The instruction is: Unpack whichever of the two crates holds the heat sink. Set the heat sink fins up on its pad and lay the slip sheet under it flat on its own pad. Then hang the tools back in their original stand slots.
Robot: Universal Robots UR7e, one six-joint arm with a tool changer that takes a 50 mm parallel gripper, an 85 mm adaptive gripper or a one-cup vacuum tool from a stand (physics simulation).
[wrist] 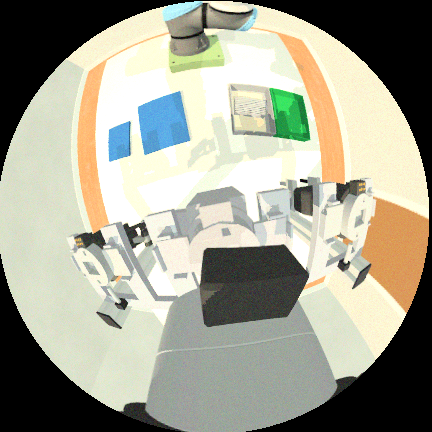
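Pixels of known places: arm's base, origin of its link: (189,45).
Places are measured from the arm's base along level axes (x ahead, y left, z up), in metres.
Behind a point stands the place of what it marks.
A grey-walled open crate (232,114) {x 0.361, y 0.146, z -0.008 m} stands at the upper right. A pale finned block (250,107) {x 0.324, y 0.207, z -0.017 m}, which looks like the heat sink, lies inside it with parallel fins showing. A glossy green rectangle (290,115) {x 0.308, y 0.372, z -0.047 m} adjoins the crate's right side. A large blue rectangle (164,123) {x 0.368, y -0.075, z -0.040 m} and a small blue one (119,141) {x 0.399, y -0.261, z -0.039 m} lie at the upper left. I cannot tell which of these are pads. I cannot make out the slip sheet. My wrist's grey housing (240,375) and black block (252,285) fill the lower middle. No fingers can be clearly assigned to my arm, so their state is unclear.
Close light-grey tool or stand hardware spreads behind the black block, with a rounded body (217,220) {x 0.584, y 0.090, z 0.309 m} in the middle and bracketed assemblies at left (92,267) {x 0.662, y -0.093, z 0.299 m} and right (357,215) {x 0.584, y 0.284, z 0.298 m}. The arm's base stands on a green plate (197,62) {x 0.112, y 0.034, z -0.014 m} at the top. Orange strips edge the table.
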